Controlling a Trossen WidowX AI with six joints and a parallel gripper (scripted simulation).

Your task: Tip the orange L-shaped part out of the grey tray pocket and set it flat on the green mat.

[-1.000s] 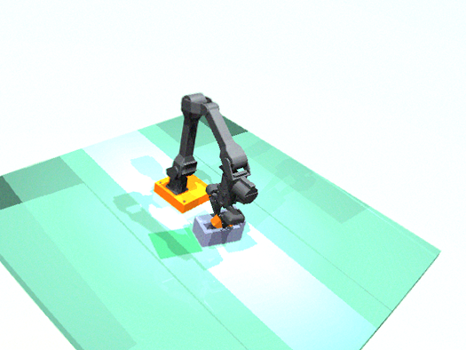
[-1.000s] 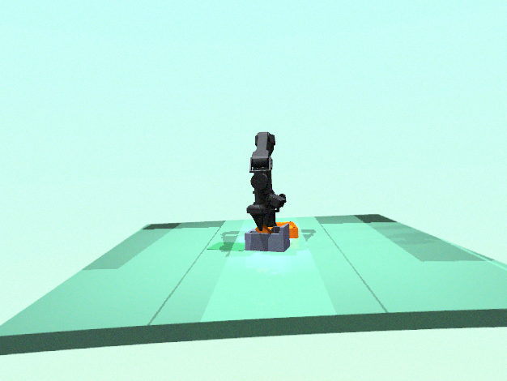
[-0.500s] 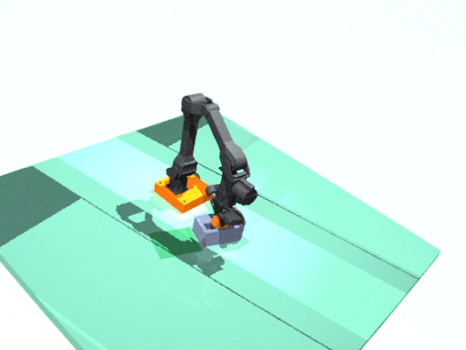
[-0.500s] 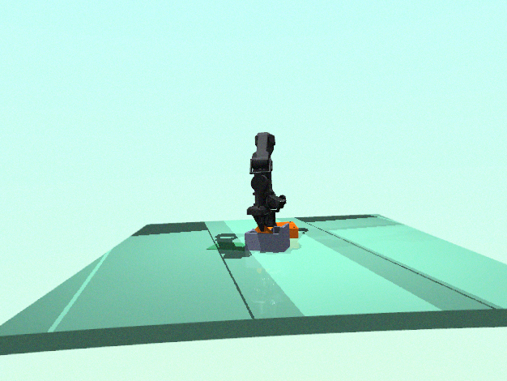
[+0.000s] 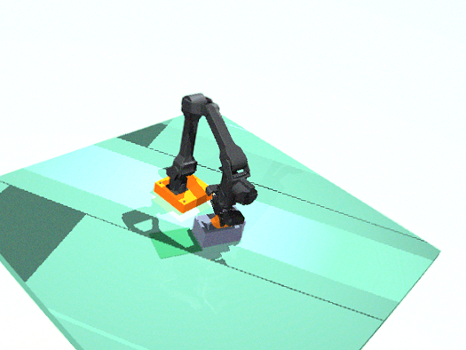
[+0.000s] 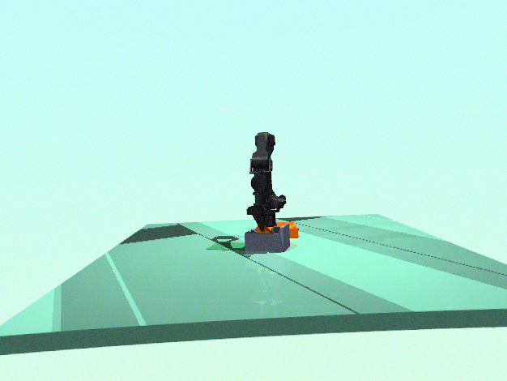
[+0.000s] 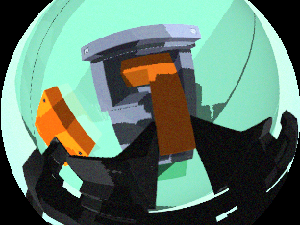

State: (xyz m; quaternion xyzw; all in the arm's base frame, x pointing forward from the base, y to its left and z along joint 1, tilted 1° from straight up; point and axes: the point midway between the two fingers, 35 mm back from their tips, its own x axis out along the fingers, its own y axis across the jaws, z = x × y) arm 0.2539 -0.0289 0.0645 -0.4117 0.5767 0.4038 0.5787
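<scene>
Now: gripper tip 60 mm past the green mat, 130 mm to the left of it and 80 mm above it. The rest, counted from my gripper tip: orange L-shaped part 40 mm to the left, 30 mm below.
</scene>
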